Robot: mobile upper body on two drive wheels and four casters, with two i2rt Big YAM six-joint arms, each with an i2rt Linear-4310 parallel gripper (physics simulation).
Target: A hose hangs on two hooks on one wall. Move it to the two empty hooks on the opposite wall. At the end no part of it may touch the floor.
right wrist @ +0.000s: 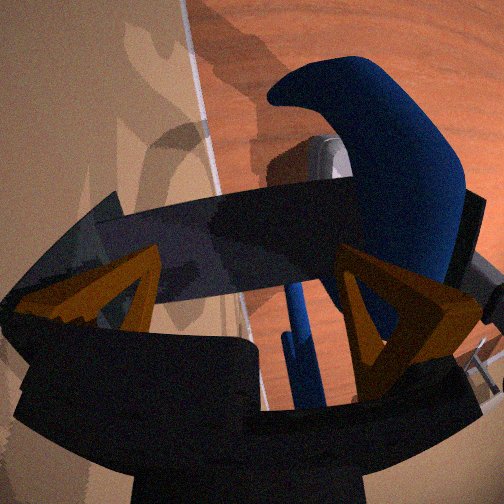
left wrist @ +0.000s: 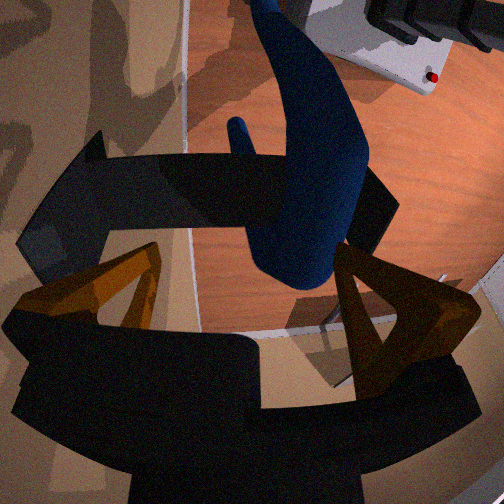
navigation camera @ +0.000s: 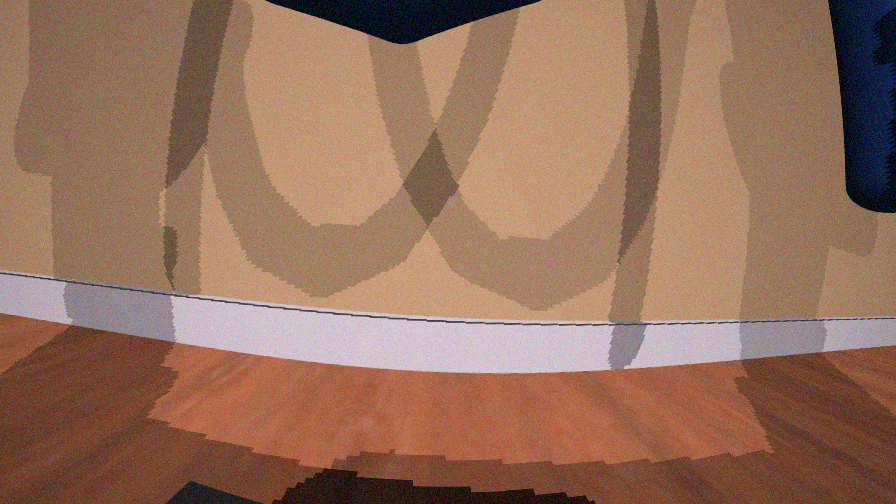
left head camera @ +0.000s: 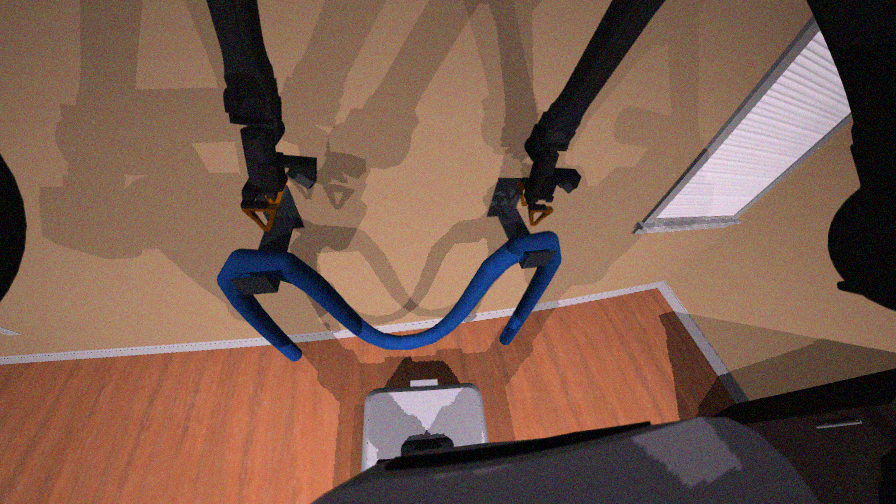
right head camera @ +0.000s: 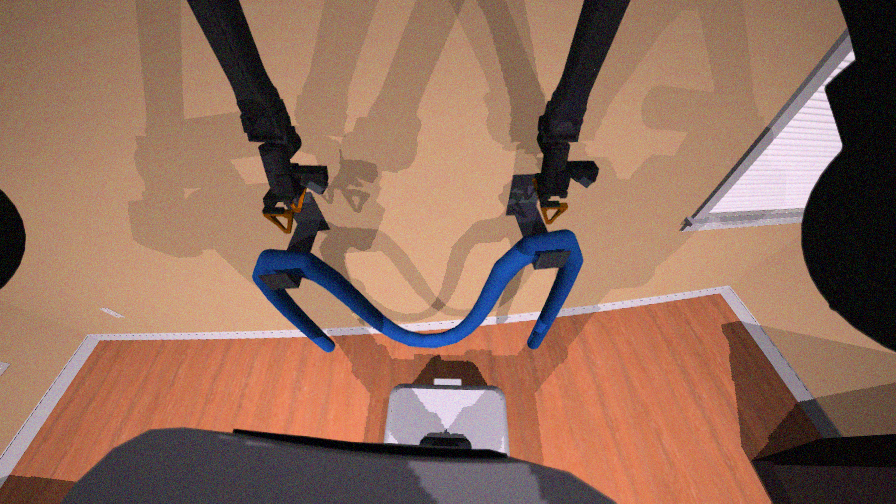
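The blue hose (left head camera: pixel 394 341) hangs on two dark wall hooks, one on the left (left head camera: pixel 255 283) and one on the right (left head camera: pixel 538 258). It sags in the middle, and both ends hang down clear of the floor. My left gripper (left head camera: pixel 263 213) is open just above the left hook. In the left wrist view the hose (left wrist: pixel 310 190) drapes over the hook bar (left wrist: pixel 175 190) beyond my open fingers (left wrist: pixel 247 260). My right gripper (left head camera: pixel 538 213) is open just above the right hook. The right wrist view shows the hose (right wrist: pixel 400 175) over the hook (right wrist: pixel 250 235), with nothing between the fingers (right wrist: pixel 247 265).
A tan wall with a white baseboard (navigation camera: pixel 401 341) stands close ahead over a wood floor. A window (left head camera: pixel 751 144) is on the side wall at right. My grey base (left head camera: pixel 422 420) is below the hose sag. Dark furniture (left head camera: pixel 814 426) stands at lower right.
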